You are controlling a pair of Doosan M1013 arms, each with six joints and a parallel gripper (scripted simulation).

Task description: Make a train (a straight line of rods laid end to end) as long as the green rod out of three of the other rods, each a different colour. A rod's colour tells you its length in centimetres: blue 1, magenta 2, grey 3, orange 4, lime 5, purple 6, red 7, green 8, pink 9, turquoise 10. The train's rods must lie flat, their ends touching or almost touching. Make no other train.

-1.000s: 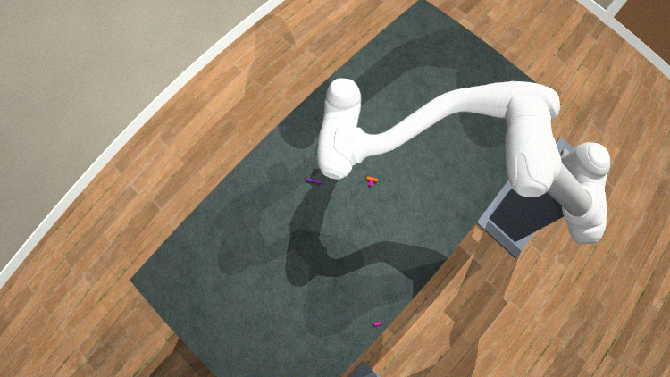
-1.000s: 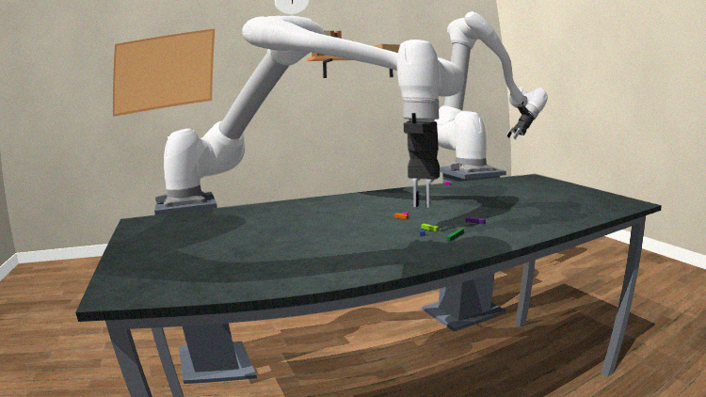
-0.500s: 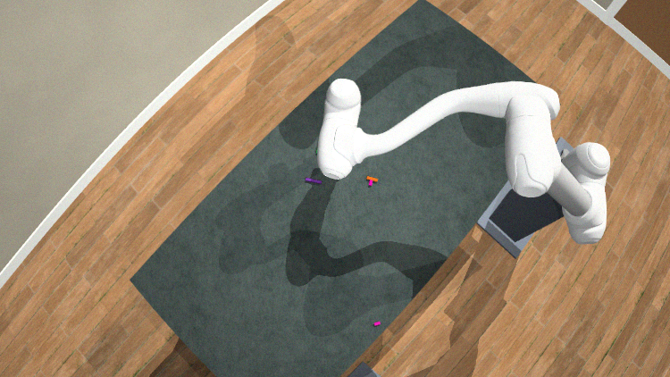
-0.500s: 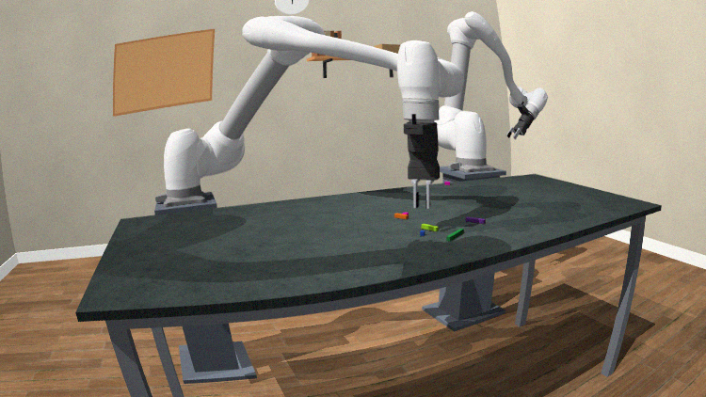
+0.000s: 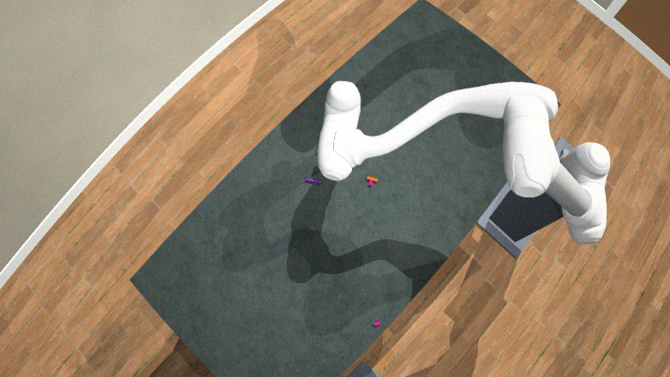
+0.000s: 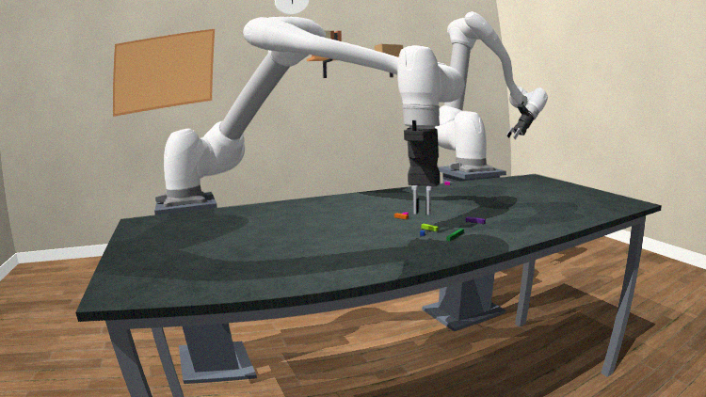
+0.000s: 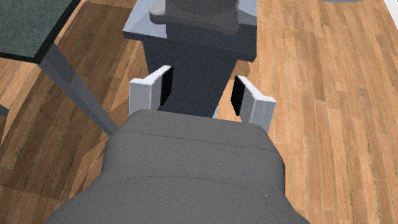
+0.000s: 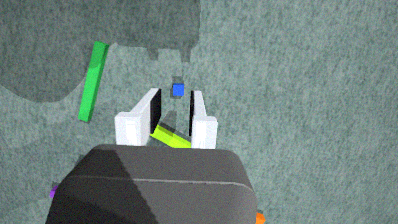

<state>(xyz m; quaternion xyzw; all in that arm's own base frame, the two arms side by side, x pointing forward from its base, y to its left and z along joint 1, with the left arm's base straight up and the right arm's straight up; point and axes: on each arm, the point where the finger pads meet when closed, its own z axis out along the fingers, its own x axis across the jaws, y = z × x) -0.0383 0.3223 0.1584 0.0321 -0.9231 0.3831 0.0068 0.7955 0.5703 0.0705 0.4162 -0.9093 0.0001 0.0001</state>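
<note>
The blue rod is 7 cm below my right hand. The rest, counted from my right hand: orange rod: 18 cm behind, 7 cm below, 4 cm to the left; then green rod: 7 cm below, 6 cm to the left, 6 cm ahead; then lime rod: 7 cm below, 4 cm to the left, 3 cm behind.
</note>
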